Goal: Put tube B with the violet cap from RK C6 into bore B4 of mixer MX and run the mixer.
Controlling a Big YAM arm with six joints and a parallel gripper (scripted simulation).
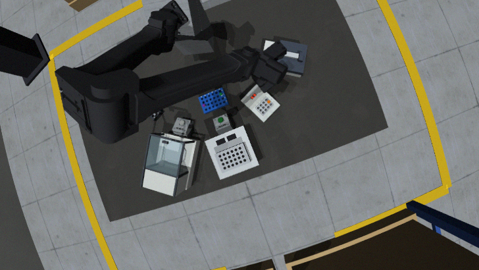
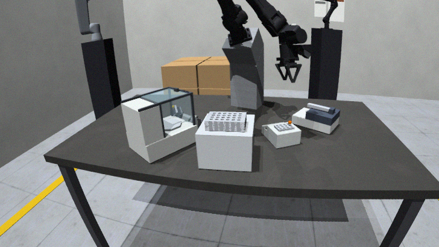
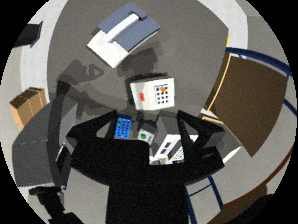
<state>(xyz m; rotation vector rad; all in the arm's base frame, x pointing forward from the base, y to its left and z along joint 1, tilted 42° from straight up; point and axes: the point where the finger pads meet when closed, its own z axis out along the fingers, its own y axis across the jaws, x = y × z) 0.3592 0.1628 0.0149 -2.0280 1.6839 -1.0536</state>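
The blue tube rack RK lies 100 mm behind my hand, 210 mm to the right of it and 230 mm below it. Also, from my hand: dry block DB: 50 mm ahead, 40 mm to the right, 210 mm below; then orange-capped tube: 70 mm ahead, 10 mm to the right, 180 mm below; then spectrophotometer SP: 60 mm behind, 180 mm to the left, 170 mm below.
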